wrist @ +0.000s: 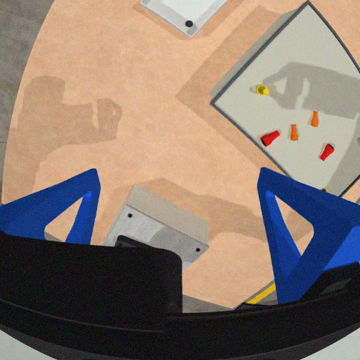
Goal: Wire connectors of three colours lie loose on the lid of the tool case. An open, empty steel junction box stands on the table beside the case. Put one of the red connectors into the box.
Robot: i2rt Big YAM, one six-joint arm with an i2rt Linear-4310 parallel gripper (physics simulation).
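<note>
Two red connectors [270, 138] [327, 152] lie apart on their sides on the pale lid of the tool case [240, 100] at the right. Two orange connectors [294, 132] [314, 119] lie near them, and a yellow connector [262, 90] is farther up the lid. My gripper [178, 176] is wide open, with no object between its blue fingers; the red connectors lie up and right of its right fingertip. A grey steel box [170, 212] with dark corner holes stands below, between the fingers in the view. My gripper's black body hides part of it, and its inside is unclear.
A thin silvery piece [189, 31] with a dark spot lies on the tan table [135, 70] at the top edge of the view. The case rises above the table. The curved table edge runs down the left, with grey floor [20, 30] beyond.
</note>
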